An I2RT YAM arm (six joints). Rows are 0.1 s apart.
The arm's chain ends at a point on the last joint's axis. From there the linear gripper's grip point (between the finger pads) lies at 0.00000 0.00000 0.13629 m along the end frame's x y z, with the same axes.
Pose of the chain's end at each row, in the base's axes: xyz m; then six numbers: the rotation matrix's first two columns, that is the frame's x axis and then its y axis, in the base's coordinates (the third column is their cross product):
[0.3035, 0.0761, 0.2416, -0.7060, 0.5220, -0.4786, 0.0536, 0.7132, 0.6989]
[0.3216, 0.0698, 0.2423, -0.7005, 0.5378, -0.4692, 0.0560, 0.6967, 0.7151]
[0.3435, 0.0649, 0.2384, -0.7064, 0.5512, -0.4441, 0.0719, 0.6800, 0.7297]
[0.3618, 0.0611, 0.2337, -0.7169, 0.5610, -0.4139, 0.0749, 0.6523, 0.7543]
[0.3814, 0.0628, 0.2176, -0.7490, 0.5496, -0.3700, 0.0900, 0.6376, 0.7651]
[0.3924, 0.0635, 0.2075, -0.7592, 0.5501, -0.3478, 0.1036, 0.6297, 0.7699]
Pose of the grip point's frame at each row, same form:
[0.3997, 0.1399, 0.1692, -0.7060, 0.5220, -0.4786, 0.0536, 0.7132, 0.6989]
[0.4186, 0.1345, 0.1717, -0.7005, 0.5378, -0.4692, 0.0560, 0.6967, 0.7151]
[0.4395, 0.1308, 0.1675, -0.7064, 0.5512, -0.4441, 0.0719, 0.6800, 0.7297]
[0.4563, 0.1306, 0.1642, -0.7169, 0.5610, -0.4139, 0.0749, 0.6523, 0.7543]
[0.4709, 0.1364, 0.1458, -0.7490, 0.5496, -0.3700, 0.0900, 0.6376, 0.7651]
[0.4800, 0.1383, 0.1346, -0.7592, 0.5501, -0.3478, 0.1036, 0.6297, 0.7699]

